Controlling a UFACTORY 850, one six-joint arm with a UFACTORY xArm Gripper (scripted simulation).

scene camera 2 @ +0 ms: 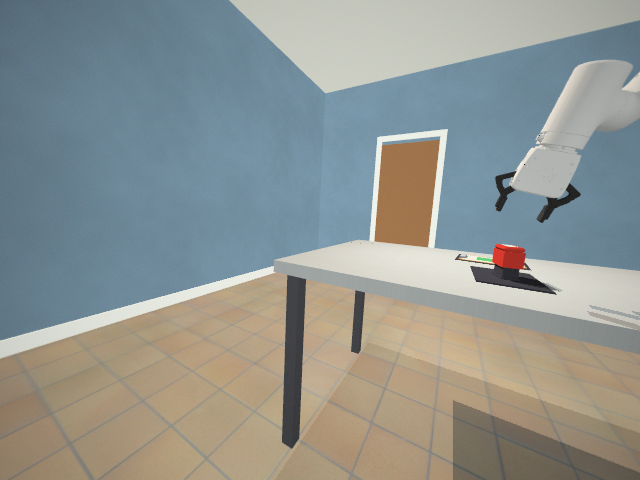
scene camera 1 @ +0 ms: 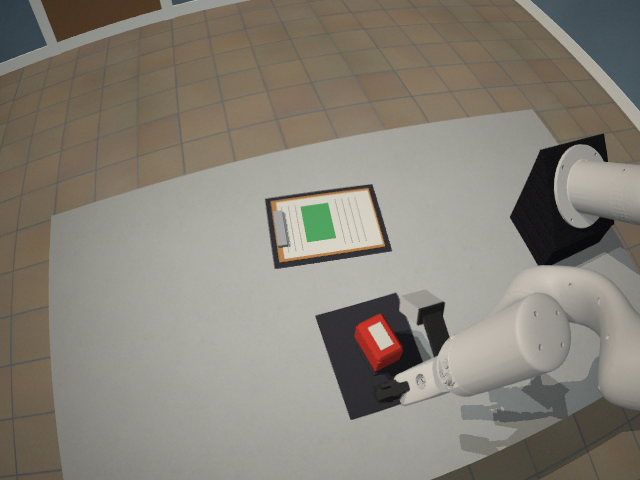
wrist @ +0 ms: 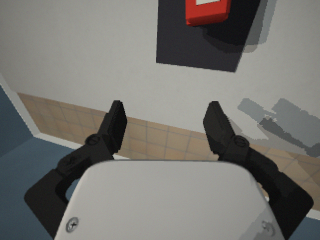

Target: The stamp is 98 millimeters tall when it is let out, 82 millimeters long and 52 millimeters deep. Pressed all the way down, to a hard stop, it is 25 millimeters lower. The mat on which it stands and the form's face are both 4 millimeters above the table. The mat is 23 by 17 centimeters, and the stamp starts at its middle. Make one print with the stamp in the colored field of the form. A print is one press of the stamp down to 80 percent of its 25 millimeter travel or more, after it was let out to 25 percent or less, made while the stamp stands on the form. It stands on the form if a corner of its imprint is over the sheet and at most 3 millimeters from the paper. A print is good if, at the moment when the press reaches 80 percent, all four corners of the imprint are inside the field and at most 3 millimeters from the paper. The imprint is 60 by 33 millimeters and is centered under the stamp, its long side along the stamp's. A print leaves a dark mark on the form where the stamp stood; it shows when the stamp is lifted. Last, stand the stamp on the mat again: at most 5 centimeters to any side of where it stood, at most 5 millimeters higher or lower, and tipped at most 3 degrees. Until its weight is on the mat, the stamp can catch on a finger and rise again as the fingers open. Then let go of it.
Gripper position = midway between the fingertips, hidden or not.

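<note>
There's a mat (scene camera 1: 355, 380) in scene camera 1, and a form (scene camera 1: 320, 226) too. Scene camera 2 has the gripper (scene camera 2: 517, 215), plus a red stamp (scene camera 2: 508, 259), and the mat (scene camera 2: 528, 282) can be seen there as well. The wrist view shows the gripper (wrist: 165, 111) too.
</note>
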